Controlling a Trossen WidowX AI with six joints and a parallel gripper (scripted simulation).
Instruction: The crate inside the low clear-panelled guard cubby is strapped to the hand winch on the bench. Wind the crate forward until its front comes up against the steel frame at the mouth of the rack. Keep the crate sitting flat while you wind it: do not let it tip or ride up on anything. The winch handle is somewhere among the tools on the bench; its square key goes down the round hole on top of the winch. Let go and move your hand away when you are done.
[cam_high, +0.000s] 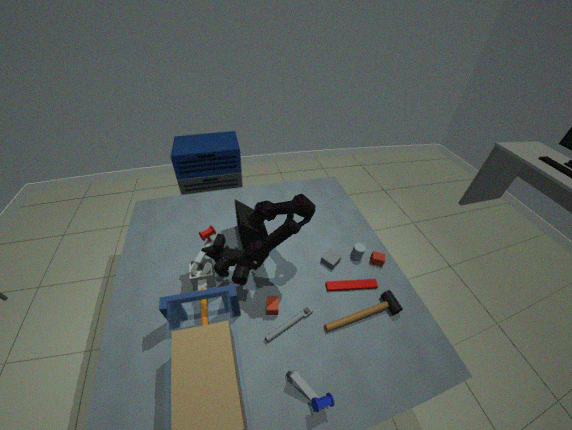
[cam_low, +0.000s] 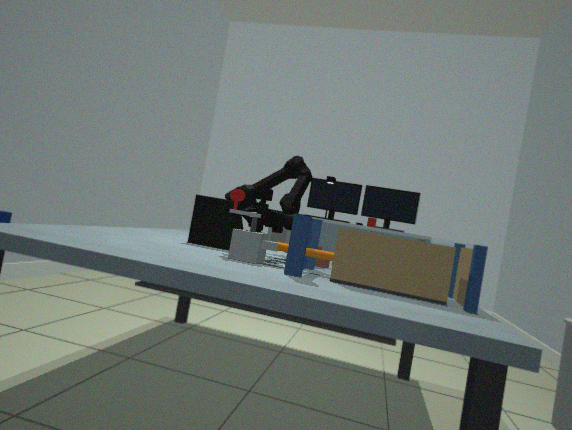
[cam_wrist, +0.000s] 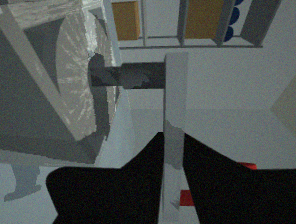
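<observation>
Right now my gripper tip is 2 cm to the right of the red-knobbed winch handle, 1 cm below it and 1 cm past it. The rest, counted from my gripper tip: grey winch (11 cm below, 3 cm to the right, 3 cm ahead); clear-panelled cubby (45 cm ahead, 3 cm to the right, 2 cm below); red knob (4 cm behind, 4 cm above, 3 cm to the left).
</observation>
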